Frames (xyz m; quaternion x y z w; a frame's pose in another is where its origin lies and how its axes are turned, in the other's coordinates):
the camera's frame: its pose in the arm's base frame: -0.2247 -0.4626 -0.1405 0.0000 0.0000 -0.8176 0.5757
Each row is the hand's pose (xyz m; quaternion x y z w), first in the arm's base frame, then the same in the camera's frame.
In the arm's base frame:
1: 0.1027 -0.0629 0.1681 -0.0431 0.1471 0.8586 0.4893
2: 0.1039 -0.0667 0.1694 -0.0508 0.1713 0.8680 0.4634
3: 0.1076 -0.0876 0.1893 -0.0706 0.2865 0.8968 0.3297
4: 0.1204 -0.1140 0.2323 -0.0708 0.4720 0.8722 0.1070
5: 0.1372 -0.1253 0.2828 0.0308 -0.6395 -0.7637 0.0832
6: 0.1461 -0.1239 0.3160 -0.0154 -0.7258 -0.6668 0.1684
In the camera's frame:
1: -0.4867 0.1735 0.3086 0.1451 -0.0494 -0.8943 0.4203
2: -0.4835 0.1759 0.3099 0.1693 -0.0571 -0.8786 0.4429
3: -0.4651 0.1865 0.3298 0.2749 -0.1072 -0.7859 0.5434
4: -0.4445 0.2074 0.3728 0.4267 -0.2139 -0.5896 0.6516
5: -0.4395 0.2270 0.4233 0.5406 -0.3430 -0.3716 0.6723
6: -0.4439 0.2349 0.4565 0.5846 -0.4305 -0.2462 0.6422

